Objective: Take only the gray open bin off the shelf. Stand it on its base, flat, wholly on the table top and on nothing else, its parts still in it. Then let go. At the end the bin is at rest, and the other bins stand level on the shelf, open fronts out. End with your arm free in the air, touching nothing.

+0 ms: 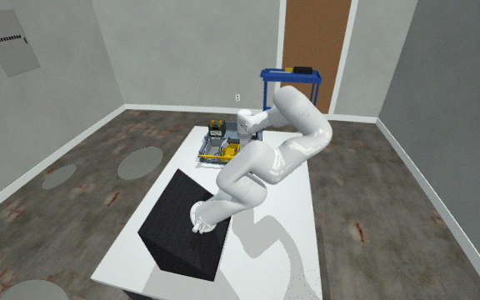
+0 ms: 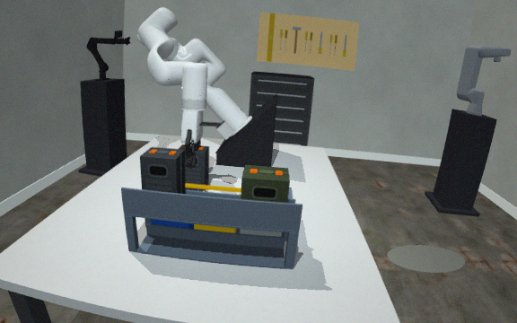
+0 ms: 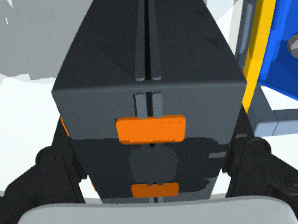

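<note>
My gripper is now 6 cm short of the yellow bar, 12 cm to the right of it and 6 cm above it. The rest, counted from my hand: blue bin (18 cm ahead, 3 cm to the left, 8 cm below); gray open bin (15 cm ahead, 25 cm to the left, 8 cm below); yellow bin (17 cm ahead, 14 cm to the left, 8 cm below).
</note>
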